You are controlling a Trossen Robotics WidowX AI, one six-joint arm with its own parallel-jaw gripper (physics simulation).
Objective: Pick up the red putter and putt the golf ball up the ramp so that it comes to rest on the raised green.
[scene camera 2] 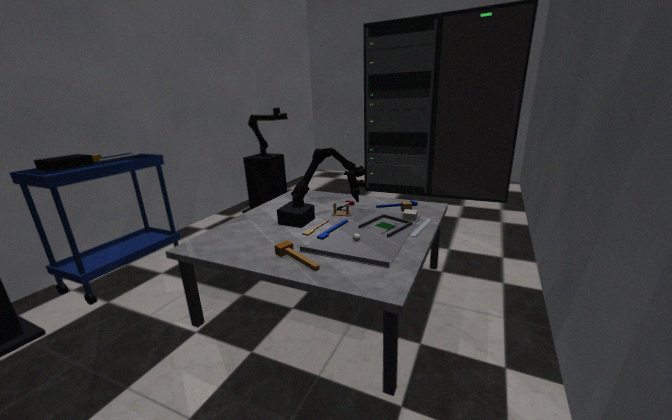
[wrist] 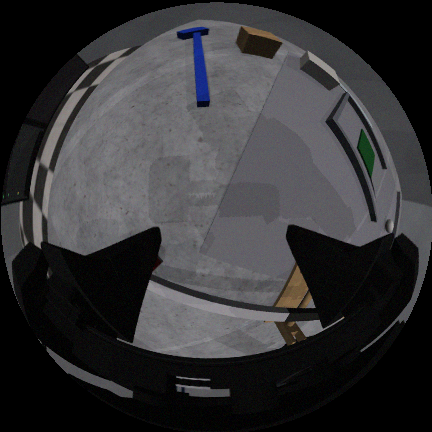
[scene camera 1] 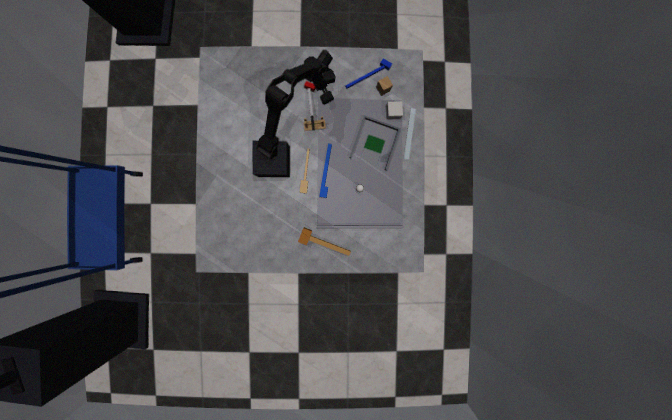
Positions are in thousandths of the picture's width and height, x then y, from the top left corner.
Observation:
My gripper (wrist: 522, 538) is open, with nothing in its grasp. A blue putter (wrist: 469, 223) and a tan block (wrist: 589, 96) rest on the table. Also in view: a small wooden stand (wrist: 684, 666), a grey putting mat (wrist: 679, 395) and a ramp and raised green (wrist: 869, 416).

